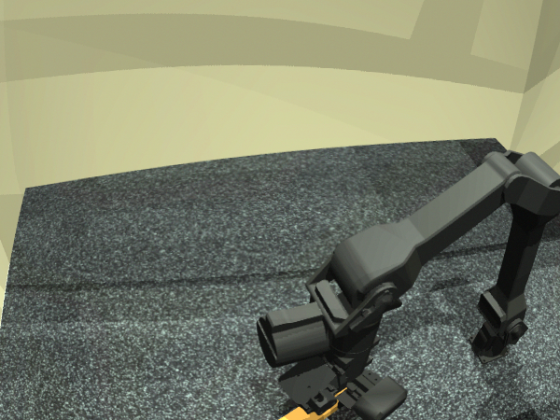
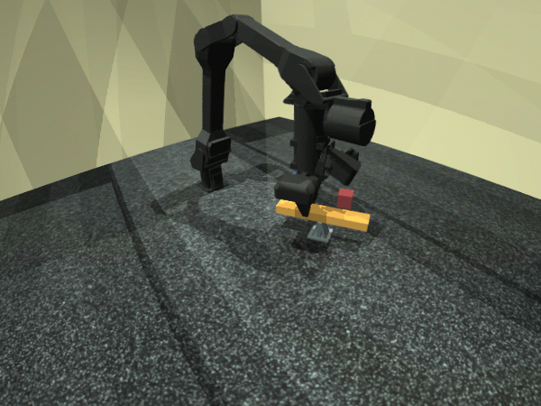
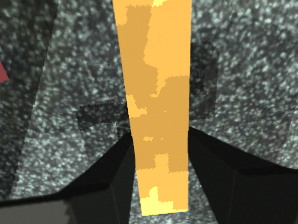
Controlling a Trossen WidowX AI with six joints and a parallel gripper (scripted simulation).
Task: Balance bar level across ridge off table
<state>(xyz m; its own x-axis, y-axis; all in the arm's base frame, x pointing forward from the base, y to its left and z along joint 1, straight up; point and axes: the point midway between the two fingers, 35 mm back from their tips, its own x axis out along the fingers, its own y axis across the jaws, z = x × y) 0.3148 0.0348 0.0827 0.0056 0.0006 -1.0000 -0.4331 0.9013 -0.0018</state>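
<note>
Right now the orange bar is 30 mm ahead of my gripper tip and 10 mm to the left of it. From my gripper tip the other things lie so: blue block 160 mm to the left, 160 mm behind, 40 mm below; then red cube 140 mm to the left, 30 mm below, 10 mm behind.
</note>
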